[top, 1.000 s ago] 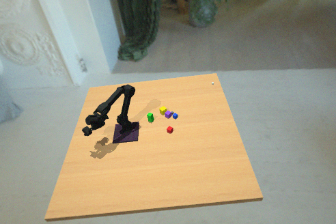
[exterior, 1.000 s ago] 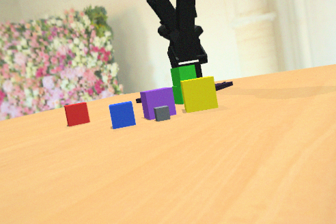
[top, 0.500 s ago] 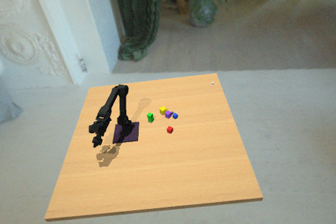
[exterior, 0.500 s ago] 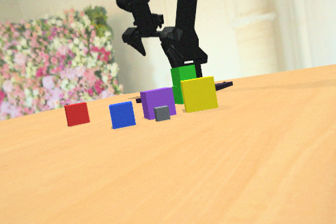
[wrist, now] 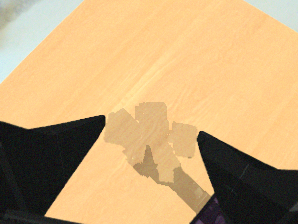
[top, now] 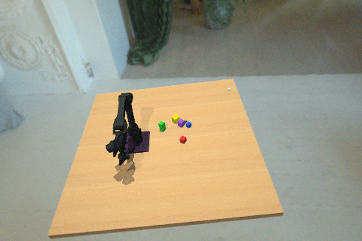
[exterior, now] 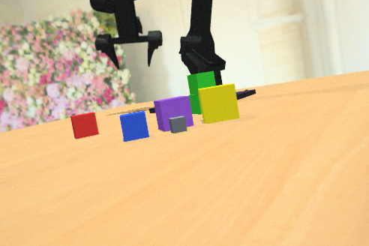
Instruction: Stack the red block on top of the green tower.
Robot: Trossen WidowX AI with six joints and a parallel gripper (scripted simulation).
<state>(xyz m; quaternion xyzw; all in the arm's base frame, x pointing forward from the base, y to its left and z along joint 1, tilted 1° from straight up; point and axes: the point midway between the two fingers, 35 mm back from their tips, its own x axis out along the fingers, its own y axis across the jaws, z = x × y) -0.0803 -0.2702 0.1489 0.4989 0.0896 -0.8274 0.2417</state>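
My gripper tip is now 43 cm short of the red block, 20 cm to the right of it and 11 cm above it. Also, from my gripper tip: blue block 49 cm ahead, 35 cm to the left, 11 cm below; yellow block 40 cm ahead, 42 cm to the left, 11 cm below; purple block 44 cm ahead, 37 cm to the left, 11 cm below.
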